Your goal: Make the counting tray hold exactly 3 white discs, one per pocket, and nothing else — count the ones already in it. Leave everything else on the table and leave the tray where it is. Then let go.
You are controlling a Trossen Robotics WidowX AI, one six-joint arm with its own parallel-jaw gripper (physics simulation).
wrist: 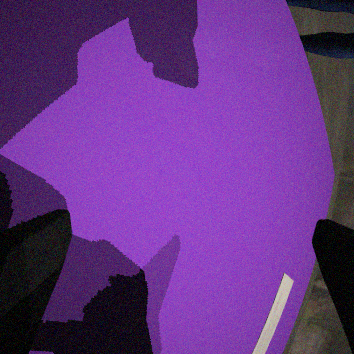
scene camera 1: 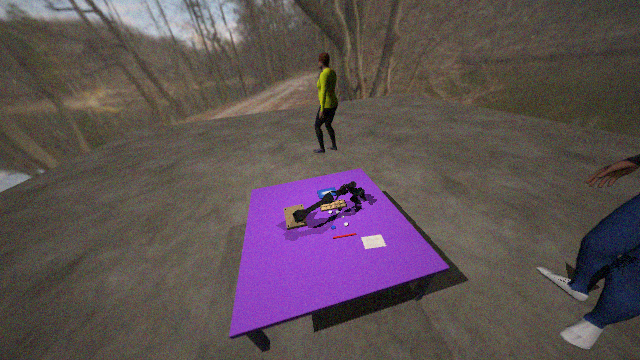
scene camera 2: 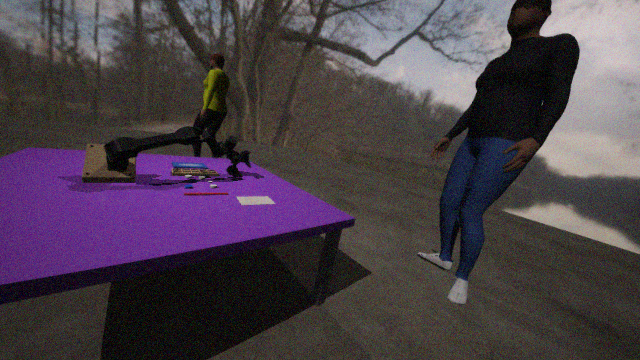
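Observation:
The wooden counting tray [scene camera 1: 332,208] [scene camera 2: 185,174] lies beside the arm; I cannot make out what its pockets hold. Small white discs lie on the table in front of it: one disc [scene camera 1: 330,212] [scene camera 2: 188,176] close to the tray, another disc [scene camera 1: 338,211] [scene camera 2: 201,177] to its right, and a third disc [scene camera 1: 346,224] [scene camera 2: 214,186] nearer the red stick. My gripper [scene camera 1: 361,202] [scene camera 2: 241,167] [wrist: 196,229] is open and empty, above the table to the right of the tray. The tray's pockets and the discs cannot be identified in the wrist view.
A blue piece [scene camera 1: 333,227] [scene camera 2: 188,186], a red stick [scene camera 1: 345,236] [scene camera 2: 206,194] and a white card [scene camera 1: 373,242] [scene camera 2: 255,200] lie in front. A blue object [scene camera 1: 326,192] [scene camera 2: 189,165] lies behind the tray. A pale strip [wrist: 274,315] shows in the wrist view. Two people stand beyond the table.

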